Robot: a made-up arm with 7 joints.
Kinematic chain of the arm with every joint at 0, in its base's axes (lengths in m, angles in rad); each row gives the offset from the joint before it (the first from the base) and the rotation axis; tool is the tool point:
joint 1: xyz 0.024 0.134 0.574 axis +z
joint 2: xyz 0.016 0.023 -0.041 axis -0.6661 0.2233 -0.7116
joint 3: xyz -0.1 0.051 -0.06 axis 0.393 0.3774 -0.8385
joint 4: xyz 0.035 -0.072 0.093 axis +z
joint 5: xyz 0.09 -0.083 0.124 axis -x
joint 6: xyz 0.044 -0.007 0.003 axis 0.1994 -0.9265 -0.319
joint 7: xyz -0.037 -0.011 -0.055 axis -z
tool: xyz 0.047 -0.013 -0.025
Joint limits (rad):
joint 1: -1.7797..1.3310
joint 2: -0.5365..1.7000
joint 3: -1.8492..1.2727
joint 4: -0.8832..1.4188
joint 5: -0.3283..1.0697
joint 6: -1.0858..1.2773
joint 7: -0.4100..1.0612
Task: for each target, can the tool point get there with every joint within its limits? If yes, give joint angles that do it. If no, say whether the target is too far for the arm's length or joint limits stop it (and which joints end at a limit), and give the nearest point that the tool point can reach.
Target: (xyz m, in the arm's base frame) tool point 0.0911 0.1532 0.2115
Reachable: no: joint limits stop it (at a limit: joint 2, joint 4, joint 7) | nearest point 0.2007 0.1846 0.2659 | short by 0.126 m
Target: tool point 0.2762 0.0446 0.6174
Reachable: yes | joints -0.6969 0.9923 -0.5172 0.7160 0.8201 0.5030 0.6085
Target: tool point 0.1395 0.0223 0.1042
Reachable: no: joint limits stop it (at a limit: joint 1, joint 2, joint 6, joint 7) | nearest point 0.2066 -0.0017 0.2147 | short by 0.131 m
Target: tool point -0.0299 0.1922 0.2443
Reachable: no: joint limits stop it (at a limit: joint 2, joint 4, joint 5, joint 7) | nearest point -0.0980 0.2657 0.2765 | short by 0.105 m
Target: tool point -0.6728 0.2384 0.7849
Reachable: no: too far | nearest point -0.4036 0.1981 0.6682 | short by 0.296 m
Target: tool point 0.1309 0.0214 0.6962
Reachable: yes | joints -0.9411 0.4896 -0.5496 -0.2294 -0.1510 0.7353 -0.1875
